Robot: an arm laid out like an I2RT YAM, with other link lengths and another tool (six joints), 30 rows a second.
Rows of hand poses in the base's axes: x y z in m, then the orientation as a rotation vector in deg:
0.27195 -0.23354 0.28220 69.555 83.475 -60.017
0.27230 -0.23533 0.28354 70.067 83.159 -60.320
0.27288 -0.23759 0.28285 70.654 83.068 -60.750
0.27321 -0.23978 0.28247 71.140 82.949 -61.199
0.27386 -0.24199 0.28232 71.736 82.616 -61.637
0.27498 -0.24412 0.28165 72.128 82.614 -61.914
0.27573 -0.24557 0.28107 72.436 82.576 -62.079
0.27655 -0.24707 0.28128 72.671 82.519 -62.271
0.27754 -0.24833 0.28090 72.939 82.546 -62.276
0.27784 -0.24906 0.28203 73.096 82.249 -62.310
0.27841 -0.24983 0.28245 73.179 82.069 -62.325
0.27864 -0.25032 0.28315 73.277 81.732 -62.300
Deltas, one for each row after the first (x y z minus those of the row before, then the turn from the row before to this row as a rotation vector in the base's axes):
0.00035 -0.00179 0.00134 0.016 -0.084 -0.558
0.00058 -0.00226 -0.00069 0.152 0.134 -0.627
0.00033 -0.00219 -0.00038 0.073 0.140 -0.576
0.00065 -0.00221 -0.00015 0.015 -0.016 -0.687
0.00112 -0.00213 -0.00067 0.142 0.123 -0.400
0.00075 -0.00145 -0.00058 0.106 0.041 -0.295
0.00082 -0.00150 0.00021 0.045 0.055 -0.265
0.00099 -0.00126 -0.00038 0.169 -0.011 -0.172
0.00030 -0.00073 0.00113 -0.096 -0.185 -0.183
0.00057 -0.00077 0.00042 -0.063 -0.114 -0.100
0.00023 -0.00049 0.00070 -0.137 -0.240 -0.123

